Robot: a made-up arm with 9 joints. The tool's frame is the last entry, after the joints. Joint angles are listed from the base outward.
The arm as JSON. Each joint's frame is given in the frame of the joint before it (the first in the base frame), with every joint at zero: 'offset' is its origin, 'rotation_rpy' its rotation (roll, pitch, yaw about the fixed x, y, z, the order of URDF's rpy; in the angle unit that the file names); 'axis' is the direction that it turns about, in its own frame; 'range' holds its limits. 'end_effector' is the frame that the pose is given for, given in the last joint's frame.
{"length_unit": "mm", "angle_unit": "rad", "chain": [
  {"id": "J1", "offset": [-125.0, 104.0, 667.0], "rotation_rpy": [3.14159, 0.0, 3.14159], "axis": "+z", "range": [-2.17, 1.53]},
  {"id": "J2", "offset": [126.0, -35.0, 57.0], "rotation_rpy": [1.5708, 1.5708, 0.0], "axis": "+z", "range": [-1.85, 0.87]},
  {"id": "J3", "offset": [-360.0, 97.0, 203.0], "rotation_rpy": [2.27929, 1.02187, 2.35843], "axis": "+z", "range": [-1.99, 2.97]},
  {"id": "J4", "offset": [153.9, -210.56, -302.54], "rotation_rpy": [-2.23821, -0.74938, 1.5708], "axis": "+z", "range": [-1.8, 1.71]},
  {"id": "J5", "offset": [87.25, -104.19, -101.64], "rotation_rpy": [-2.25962, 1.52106, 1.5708], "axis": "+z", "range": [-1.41, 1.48]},
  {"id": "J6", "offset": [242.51, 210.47, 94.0], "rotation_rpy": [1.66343, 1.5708, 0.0], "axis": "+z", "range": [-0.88, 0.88]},
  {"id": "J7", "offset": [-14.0, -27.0, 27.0], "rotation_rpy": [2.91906, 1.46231, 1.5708], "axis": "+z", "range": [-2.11, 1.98]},
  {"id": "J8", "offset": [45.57, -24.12, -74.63], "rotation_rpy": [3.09, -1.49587, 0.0], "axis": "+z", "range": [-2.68, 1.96]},
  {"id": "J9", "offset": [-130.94, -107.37, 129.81], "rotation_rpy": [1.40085, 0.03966, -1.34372], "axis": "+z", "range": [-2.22, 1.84]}
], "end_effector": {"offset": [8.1, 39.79, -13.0], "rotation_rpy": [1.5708, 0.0, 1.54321]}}
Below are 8 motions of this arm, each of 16 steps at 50 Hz.
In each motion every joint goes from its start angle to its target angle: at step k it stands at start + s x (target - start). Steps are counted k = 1, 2, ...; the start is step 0. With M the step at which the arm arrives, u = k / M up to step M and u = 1 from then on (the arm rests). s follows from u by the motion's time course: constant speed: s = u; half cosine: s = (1 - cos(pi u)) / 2; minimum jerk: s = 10 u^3 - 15 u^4 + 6 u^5.
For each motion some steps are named. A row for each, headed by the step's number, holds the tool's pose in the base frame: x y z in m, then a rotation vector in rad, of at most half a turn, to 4 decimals.
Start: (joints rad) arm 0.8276 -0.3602 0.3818 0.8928 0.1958 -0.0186 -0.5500 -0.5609 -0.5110
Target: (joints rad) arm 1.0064 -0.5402 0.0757 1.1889 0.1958 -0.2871 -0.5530 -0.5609 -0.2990
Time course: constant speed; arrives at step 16
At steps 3, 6, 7, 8, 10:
3: -0.2258 0.6841 0.5922 -0.9454 -1.7834 -0.9704
6: -0.2088 0.7086 0.5898 -1.0008 -1.7835 -0.9802
7: -0.2022 0.7168 0.5883 -1.0203 -1.7826 -0.9818
8: -0.1951 0.7251 0.5864 -1.0403 -1.7812 -0.9824
10: -0.1794 0.7417 0.5817 -1.0817 -1.7766 -0.9813

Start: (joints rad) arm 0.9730 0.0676 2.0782 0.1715 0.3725 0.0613 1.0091 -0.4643 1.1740
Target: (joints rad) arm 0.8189 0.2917 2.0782 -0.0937 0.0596 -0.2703 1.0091 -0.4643 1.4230
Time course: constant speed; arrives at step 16
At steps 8, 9, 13, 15, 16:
8: -0.7411 0.5809 0.4024 0.5442 -0.5186 0.4878
9: -0.7498 0.5750 0.3862 0.5314 -0.4959 0.5368
13: -0.7809 0.5445 0.3209 0.4716 -0.3963 0.7290
15: -0.7939 0.5253 0.2883 0.4363 -0.3414 0.8223
16: -0.7997 0.5149 0.2722 0.4173 -0.3128 0.8681

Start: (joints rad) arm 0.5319 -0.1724 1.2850 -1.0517 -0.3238 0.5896 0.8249 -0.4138 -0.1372
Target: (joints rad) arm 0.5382 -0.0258 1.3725 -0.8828 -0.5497 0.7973 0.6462 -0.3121 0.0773
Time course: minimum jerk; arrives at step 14
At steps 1, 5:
1: -0.8190 0.8683 0.0274 0.0786 -1.3518 0.9912
5: -0.8323 0.8461 -0.0052 0.0068 -1.3570 1.0619

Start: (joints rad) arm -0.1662 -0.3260 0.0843 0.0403 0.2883 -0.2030 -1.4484 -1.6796 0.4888
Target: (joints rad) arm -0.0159 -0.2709 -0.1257 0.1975 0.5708 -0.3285 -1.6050 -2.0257 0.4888
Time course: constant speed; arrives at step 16
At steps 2, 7, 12, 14, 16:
2: -0.0598 0.4062 0.1287 -1.2796 0.2624 -0.0807
7: -0.0154 0.3596 0.1673 -1.2796 0.2502 -0.1831
12: 0.0160 0.3092 0.2056 -1.2846 0.2280 -0.2878
14: 0.0249 0.2884 0.2207 -1.2883 0.2164 -0.3306
16: 0.0318 0.2675 0.2354 -1.2932 0.2035 -0.3742

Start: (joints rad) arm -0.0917 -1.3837 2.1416 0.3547 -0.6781 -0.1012 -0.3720 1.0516 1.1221
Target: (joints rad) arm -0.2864 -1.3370 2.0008 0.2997 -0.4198 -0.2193 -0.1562 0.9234 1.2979
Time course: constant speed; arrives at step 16
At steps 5, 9, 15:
5: -0.5630 -0.3167 1.3390 -1.5316 -0.8225 -2.2711
9: -0.5399 -0.3144 1.3238 -1.5121 -0.8387 -2.2418
15: -0.5078 -0.3089 1.2973 -1.4938 -0.8698 -2.2001

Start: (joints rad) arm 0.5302 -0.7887 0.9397 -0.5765 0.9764 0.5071 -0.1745 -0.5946 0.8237
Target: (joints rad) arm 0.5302 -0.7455 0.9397 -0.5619 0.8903 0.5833 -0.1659 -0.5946 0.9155
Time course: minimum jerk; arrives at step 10
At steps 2, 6, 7, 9, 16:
2: -0.2082 0.6244 -0.0160 -0.1810 1.5231 -0.6247
6: -0.1980 0.6312 -0.0088 -0.2322 1.5132 -0.6274
7: -0.1956 0.6327 -0.0071 -0.2449 1.5104 -0.6290
9: -0.1934 0.6342 -0.0054 -0.2577 1.5074 -0.6311
16: -0.1933 0.6343 -0.0053 -0.2584 1.5072 -0.6312

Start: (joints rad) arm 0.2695 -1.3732 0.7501 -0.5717 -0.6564 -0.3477 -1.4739 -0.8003 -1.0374
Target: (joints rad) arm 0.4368 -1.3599 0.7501 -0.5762 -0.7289 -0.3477 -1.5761 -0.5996 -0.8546
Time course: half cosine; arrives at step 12
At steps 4, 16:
4: -1.0275 0.8577 0.8006 0.7268 0.2076 1.4020
16: -0.9456 0.9652 0.7891 0.6303 0.4149 1.3164

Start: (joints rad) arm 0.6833 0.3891 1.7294 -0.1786 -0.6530 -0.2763 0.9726 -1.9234 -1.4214
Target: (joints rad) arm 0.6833 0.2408 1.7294 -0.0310 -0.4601 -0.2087 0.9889 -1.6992 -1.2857
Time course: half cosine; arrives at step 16
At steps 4, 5, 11, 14, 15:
4: -0.8035 0.5714 -0.0984 0.0781 2.5321 0.2482
5: -0.8087 0.5782 -0.0842 0.0805 2.5464 0.2684
11: -0.8413 0.6189 0.0246 0.0939 2.6450 0.4211
14: -0.8502 0.6287 0.0620 0.0970 2.6754 0.4735
15: -0.8515 0.6301 0.0678 0.0974 2.6799 0.4817

